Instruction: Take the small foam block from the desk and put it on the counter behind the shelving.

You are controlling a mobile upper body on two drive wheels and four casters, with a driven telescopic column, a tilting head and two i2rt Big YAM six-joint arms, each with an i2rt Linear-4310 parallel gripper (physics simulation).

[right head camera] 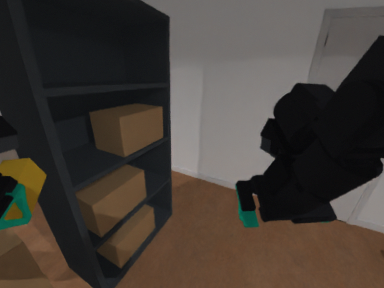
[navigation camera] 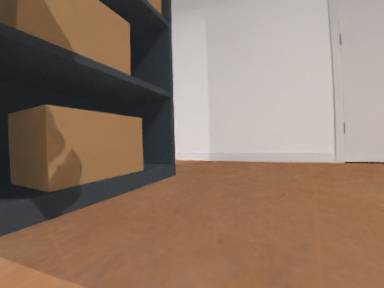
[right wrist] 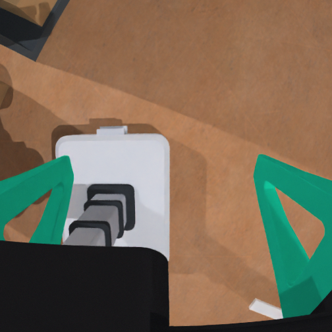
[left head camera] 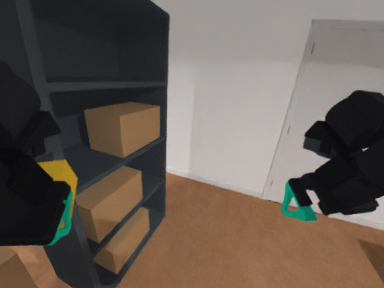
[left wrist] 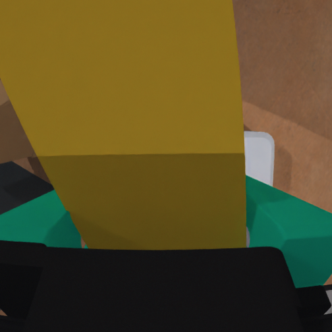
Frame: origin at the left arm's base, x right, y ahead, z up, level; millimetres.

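Seen in the pictures: left gripper, fingertip midpoint: (right head camera: 16,219) (left head camera: 53,229); right gripper, fingertip midpoint: (right head camera: 264,214) (left head camera: 302,209).
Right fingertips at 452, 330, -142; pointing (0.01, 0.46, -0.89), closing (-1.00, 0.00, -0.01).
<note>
Offsets run from my right fingertips to a thing's top centre, as dx, dy, dz. "spot": to the spot under its first point.
A yellow foam block @(-458, +24, +92) (left head camera: 62,171) (right head camera: 29,179) (left wrist: 140,100) is held up in the air at the left edge of both head views and fills much of the left wrist view. My left gripper (left head camera: 66,217) (right head camera: 16,209) (left wrist: 164,167) is shut on it, with a green finger on each side of the block. My right gripper (left head camera: 330,212) (right head camera: 286,217) (right wrist: 163,165) is wide open and empty, in the air at the right of the head views. The desk and the counter do not show in the current views.
A dark shelf unit (left head camera: 105,85) (right head camera: 105,89) (navigation camera: 100,69) with cardboard boxes @(spot: -522, +760, -87) (left head camera: 122,129) (right head camera: 126,129) (navigation camera: 95,145) stands at the left. Another box @(spot: -880, +250, -516) (left head camera: 12,270) (right head camera: 20,265) shows at bottom left. A door (left head camera: 345,65) (navigation camera: 367,75) is at the right. My white base (right wrist: 145,160) is below.
</note>
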